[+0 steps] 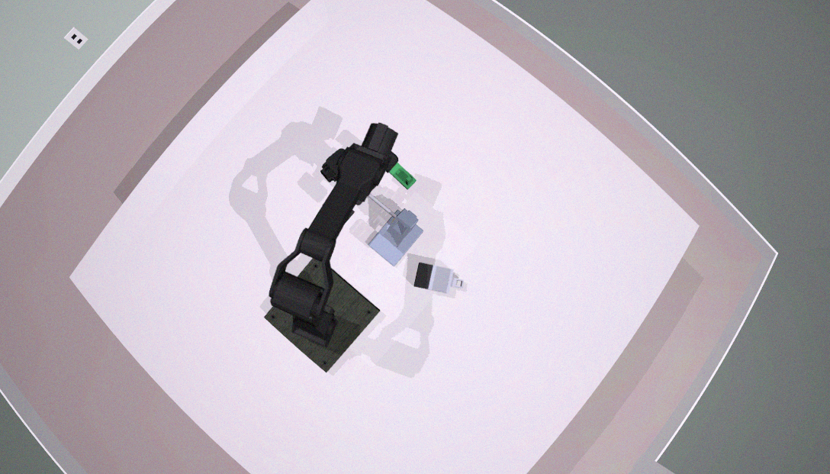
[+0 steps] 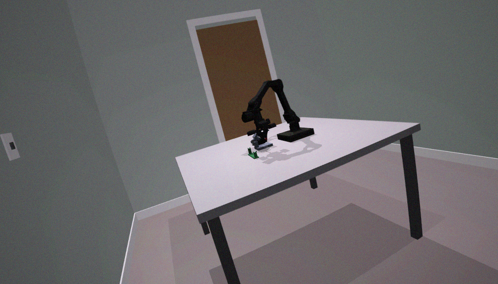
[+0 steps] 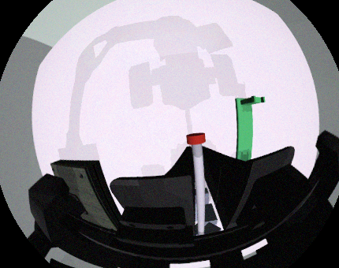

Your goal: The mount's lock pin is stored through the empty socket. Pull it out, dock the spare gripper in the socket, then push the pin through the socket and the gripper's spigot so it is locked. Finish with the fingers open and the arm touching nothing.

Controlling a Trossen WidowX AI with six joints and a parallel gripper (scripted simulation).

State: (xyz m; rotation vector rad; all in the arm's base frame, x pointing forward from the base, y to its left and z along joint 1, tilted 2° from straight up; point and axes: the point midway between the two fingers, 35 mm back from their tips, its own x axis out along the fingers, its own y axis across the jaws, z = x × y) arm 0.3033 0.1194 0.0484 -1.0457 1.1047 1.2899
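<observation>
Now: gripper tip 10 cm short of the green cradle, 4 cm above it and 2 cm to the left of it. The rest, counted from my gripper tip: mount (13 cm to the right, 1 cm below, 1 cm behind); then spare gripper (28 cm to the right, 5 cm behind, 4 cm below).
</observation>
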